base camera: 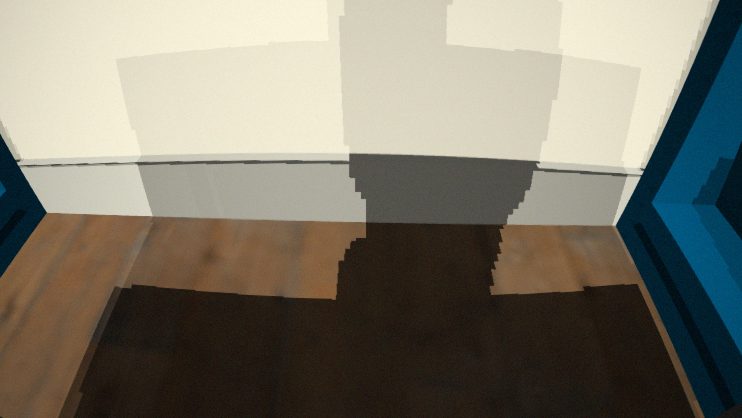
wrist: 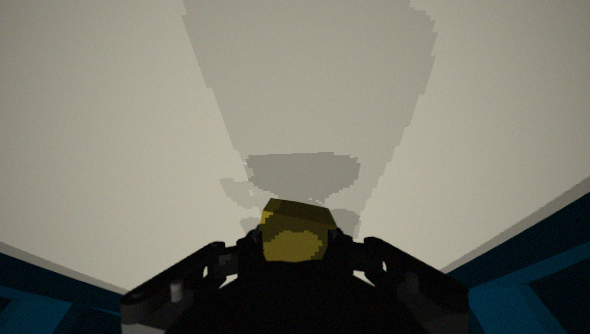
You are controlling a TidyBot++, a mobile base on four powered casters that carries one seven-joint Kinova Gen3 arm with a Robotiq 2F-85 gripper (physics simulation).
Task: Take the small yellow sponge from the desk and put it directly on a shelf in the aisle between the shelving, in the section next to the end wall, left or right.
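Frame: origin at the arm's base, x ahead, y left, z up, level; metres.
Seen in the pictures: gripper, fingertip midpoint: [wrist: 294, 233].
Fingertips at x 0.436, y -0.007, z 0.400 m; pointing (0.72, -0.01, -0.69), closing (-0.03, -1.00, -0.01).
A point is followed by its place in that frame.
My gripper [wrist: 294, 233] @[x 0.436, y -0.007, z 0.400 m] is shut on the small yellow sponge [wrist: 295, 245] @[x 0.419, y -0.007, z 0.414 m], which shows between the fingertips at the lower middle of the wrist view, partly in shadow. The sponge is held in the air in front of the end wall [wrist: 125, 125] @[x 0.471, y 0.110, z 0.503 m] [base camera: 233, 103] @[x 0.472, y 0.133, z -0.245 m]. The blue shelving on the right [base camera: 695, 290] @[x 0.288, y -0.340, z -0.331 m] [wrist: 530, 265] @[x 0.410, y -0.344, z 0.292 m] and the blue shelving on the left [base camera: 15, 207] @[x 0.425, y 0.472, z -0.348 m] [wrist: 40, 272] @[x 0.459, y 0.472, z 0.234 m] stand at both sides. In both views parts of the shelving show at the edges. The gripper and the sponge do not show in the base camera view.
The end wall faces me, with a pale skirting board [base camera: 249, 192] @[x 0.458, y 0.130, z -0.353 m] along its foot. The wooden floor [base camera: 207, 254] @[x 0.400, y 0.178, z -0.396 m] runs up to it between the two shelving units. Dark shadows lie over the floor and the wall. An opening in the right shelving shows at the base view's right edge.
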